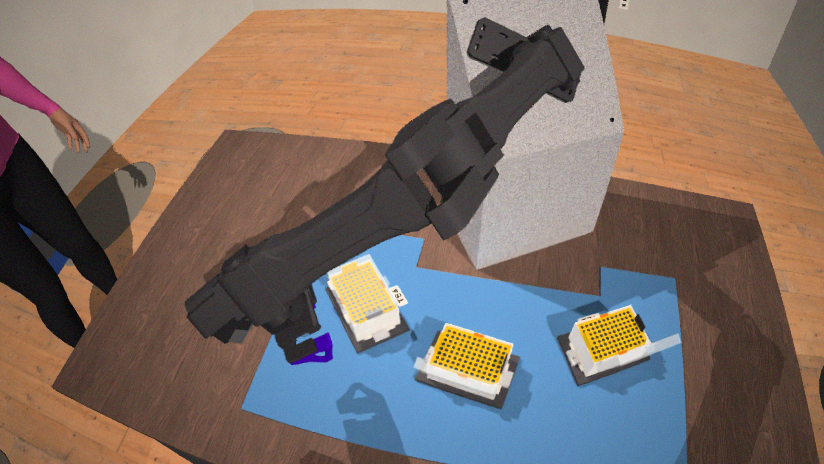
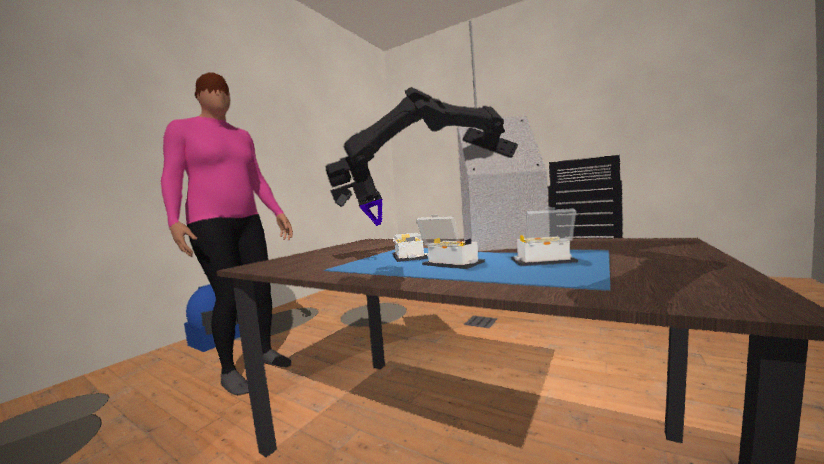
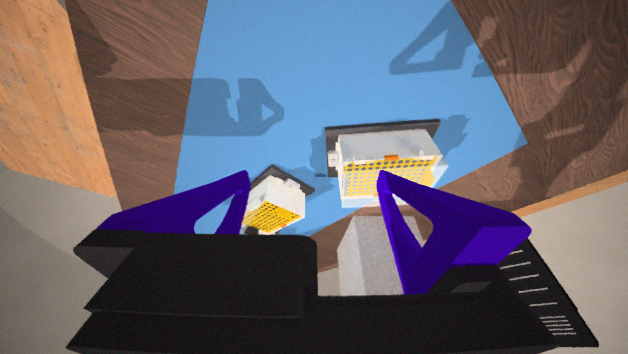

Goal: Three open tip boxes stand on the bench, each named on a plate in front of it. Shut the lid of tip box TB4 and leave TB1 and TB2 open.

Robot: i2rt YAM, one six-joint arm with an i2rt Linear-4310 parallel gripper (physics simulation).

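Places are measured from the arm's base along level axes (x right, y ahead, z up), in metres.
Where they show: gripper, fingertip midpoint: (image 1: 319, 333) (image 2: 379, 224) (image 3: 313, 177); arm's base, link origin: (image 1: 526, 60) (image 2: 489, 143).
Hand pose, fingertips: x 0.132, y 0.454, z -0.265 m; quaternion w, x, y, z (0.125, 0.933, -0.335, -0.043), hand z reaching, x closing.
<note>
Each offset is from my fingertips to the top centre of the thing. "pt": to the spot under its first point. Level surfaces: height alone.
Tip box TB4 {dx +0.012, dy -0.144, dz -0.052 m} (image 1: 364, 296) (image 2: 408, 247) (image 3: 385, 145), white with a yellow tip rack, has its clear lid lying down over the rack; whether it is latched I cannot tell. Its plate {pt dx -0.018, dy -0.190, dz -0.128 m} (image 1: 397, 295) reads TB4. The middle box {dx -0.204, dy -0.122, dz -0.064 m} (image 1: 469, 358) (image 2: 452, 253) (image 3: 280, 200) has its lid {pt dx -0.218, dy -0.031, dz -0.015 m} (image 2: 436, 228) standing up. The right box {dx -0.409, dy -0.261, dz -0.064 m} (image 1: 612, 340) (image 2: 543, 251) has its lid {dx -0.462, dy -0.203, dz +0.024 m} (image 1: 664, 344) (image 2: 550, 223) standing open. I cannot read which is TB1 or TB2. My gripper (image 1: 322, 327) (image 2: 377, 222) (image 3: 313, 177) is open and empty, high above the mat beside TB4.
The blue mat {dz -0.130 m} (image 1: 518, 426) (image 2: 490, 276) (image 3: 320, 60) lies on the brown table {dz -0.133 m} (image 1: 161, 242) (image 2: 663, 276). A grey pedestal (image 1: 536, 190) (image 2: 501, 201) (image 3: 355, 255) carries the arm behind the boxes. A person (image 1: 34, 219) (image 2: 213, 167) stands past the table's left side.
</note>
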